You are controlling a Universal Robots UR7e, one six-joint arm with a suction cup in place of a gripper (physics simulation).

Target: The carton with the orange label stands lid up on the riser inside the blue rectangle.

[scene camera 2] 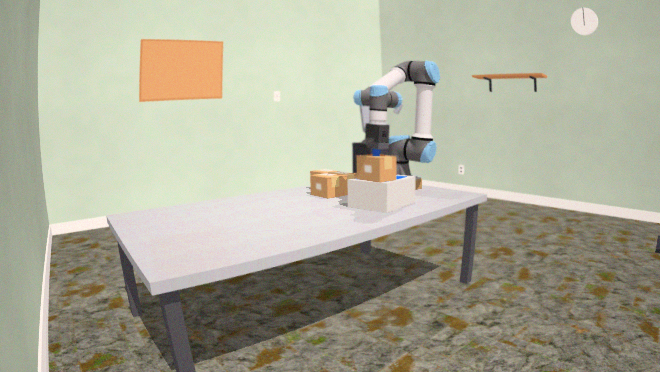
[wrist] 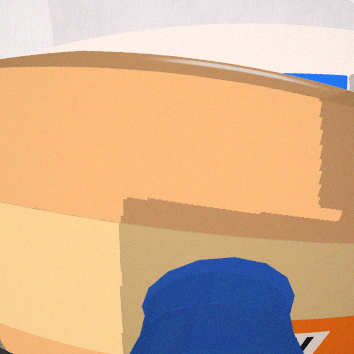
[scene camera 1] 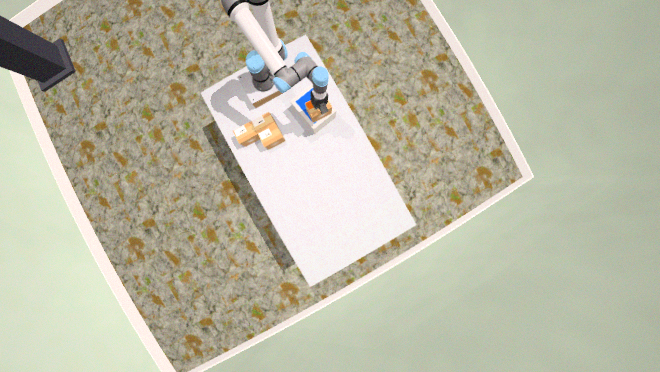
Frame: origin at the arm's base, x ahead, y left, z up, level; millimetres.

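Seen in the pictures: hand, tool point: [wrist: 220, 273]; arm's base, link origin: [scene camera 1: 263, 81].
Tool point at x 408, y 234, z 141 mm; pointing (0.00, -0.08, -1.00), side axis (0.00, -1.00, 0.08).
Offsets run from my tool point to a thing's top centre. Level surfaces: height alone.
The carton with the orange label @[dx -2, dy +0, dz +13 mm] [scene camera 1: 321, 115] [scene camera 2: 369, 171] [wrist: 150, 135] hangs lid up on my suction cup [scene camera 2: 376, 152] [wrist: 218, 305], which is pressed on its lid. Its orange label @[dx -28, dy -24, dz +13 mm] [scene camera 1: 310, 107] [wrist: 345, 330] shows beside the cup. The carton is upright, at or just above the top of the pale riser @[dx -57, dy -15, dz -88 mm] [scene camera 1: 317, 128] [scene camera 2: 367, 194] [wrist: 225, 42], towards the riser's front corner. Whether it touches is hard to tell. Part of the blue rectangle @[dx -57, dy -15, dz -88 mm] [scene camera 1: 303, 103] [scene camera 2: 401, 177] [wrist: 322, 81] shows beside the carton; the rest is hidden under it.
Three other cartons @[dx -125, dy -511, dz -107 mm] [scene camera 1: 244, 134] @[dx -124, dy -370, dz -107 mm] [scene camera 1: 263, 121] @[dx -23, dy -369, dz -107 mm] [scene camera 1: 271, 138] stand together on the table @[dz -208 mm] [scene camera 1: 330, 200] [scene camera 2: 225, 225], apart from the riser. In scene camera 2 some of them [scene camera 2: 322, 186] show behind the riser. A low brown-sided block [scene camera 1: 267, 99] lies by the arm's base.
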